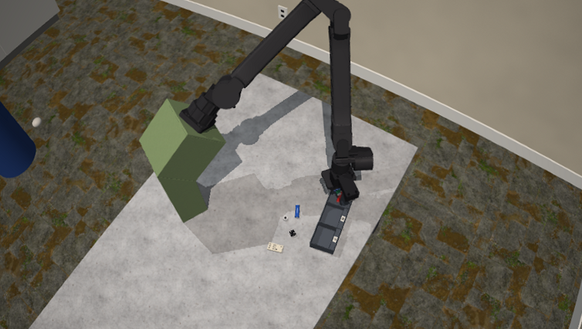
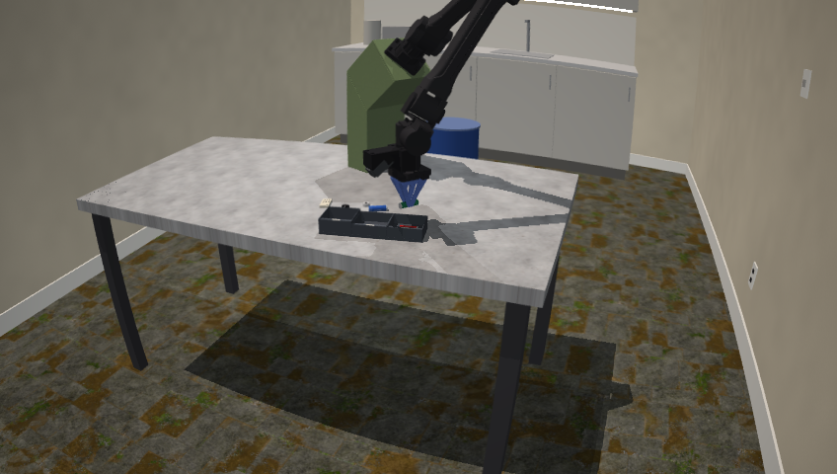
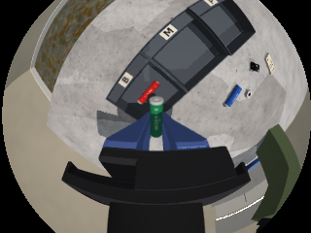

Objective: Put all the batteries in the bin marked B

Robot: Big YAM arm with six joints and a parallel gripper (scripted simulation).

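My gripper is now 1 cm short of the red battery, 1 cm to the right of it and 6 cm above it. From my hand the other things lie so: green battery: right at my hand; then blue battery: 8 cm behind, 12 cm to the right, 6 cm below; then dark three-compartment bin: 4 cm ahead, 8 cm to the right, 5 cm below.
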